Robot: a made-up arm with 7 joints.
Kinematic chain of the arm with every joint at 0, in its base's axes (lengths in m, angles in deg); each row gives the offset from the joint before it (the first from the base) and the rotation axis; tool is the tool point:
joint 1: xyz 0 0 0.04 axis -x
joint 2: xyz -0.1 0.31 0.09 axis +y
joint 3: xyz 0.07 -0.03 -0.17 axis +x
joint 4: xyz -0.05 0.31 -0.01 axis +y
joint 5: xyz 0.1 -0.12 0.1 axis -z
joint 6: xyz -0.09 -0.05 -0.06 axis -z
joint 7: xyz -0.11 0 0.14 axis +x
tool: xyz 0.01 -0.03 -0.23
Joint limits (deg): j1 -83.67..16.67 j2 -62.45..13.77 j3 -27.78..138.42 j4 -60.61..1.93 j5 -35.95..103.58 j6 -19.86..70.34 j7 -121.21..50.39
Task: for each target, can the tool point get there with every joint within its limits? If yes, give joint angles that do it. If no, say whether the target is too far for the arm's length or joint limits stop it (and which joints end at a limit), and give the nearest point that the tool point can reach.
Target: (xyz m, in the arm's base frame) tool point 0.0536 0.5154 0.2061
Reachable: yes | joints 6.84 -41.41 31.71 -19.73 81.16 50.30 37.18
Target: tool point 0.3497 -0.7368 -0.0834
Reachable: no: joint limits stop it (at a limit: joint 1, joint 4, joint 5, joint 6) | nearest point 0.1177 -0.3924 0.0791 | short by 0.446 m
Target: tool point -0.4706 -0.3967 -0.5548
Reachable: no: joint limits stop it (at a limit: joint 1, joint 2, joint 4, joint 5, joint 7) | nearest point -0.3037 -0.1737 -0.1817 | short by 0.466 m
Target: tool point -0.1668 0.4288 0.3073
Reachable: yes | joints -31.84 -44.07 60.56 -39.62 34.15 35.57 -30.56
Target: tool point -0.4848 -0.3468 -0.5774
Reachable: no: joint limits stop it (at a limit: joint 1, joint 2, joint 3, joint 4, joint 5, joint 7) | nearest point -0.3110 -0.1455 -0.1943 | short by 0.466 m
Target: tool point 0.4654 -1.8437 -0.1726
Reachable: no: too far | nearest point 0.0271 -0.4654 0.1648 | short by 1.485 m
